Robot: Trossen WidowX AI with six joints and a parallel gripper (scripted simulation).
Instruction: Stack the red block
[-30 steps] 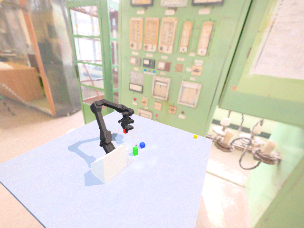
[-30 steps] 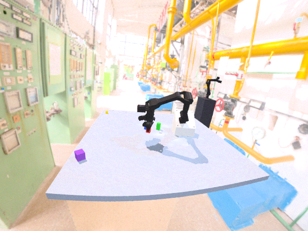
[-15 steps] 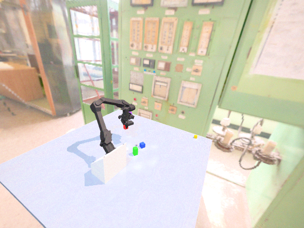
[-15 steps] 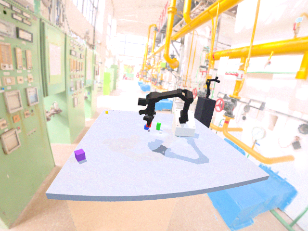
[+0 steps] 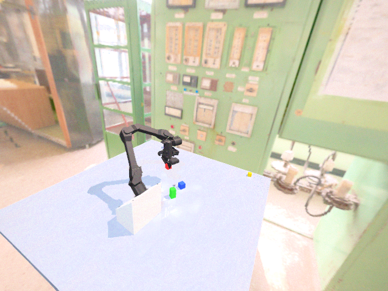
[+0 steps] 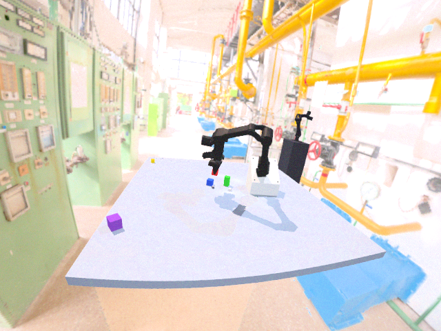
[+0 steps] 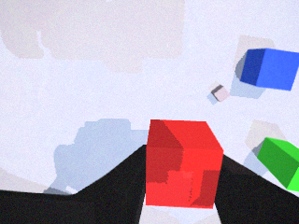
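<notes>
My gripper tip is now 1 cm short of the blue block, 12 cm to the left of it and 11 cm above it. The rest, counted from my gripper tip: purple block (46 cm ahead, 36 cm to the left, 11 cm below); red block (1 cm above); yellow block (47 cm ahead, 52 cm to the right, 12 cm below).
</notes>
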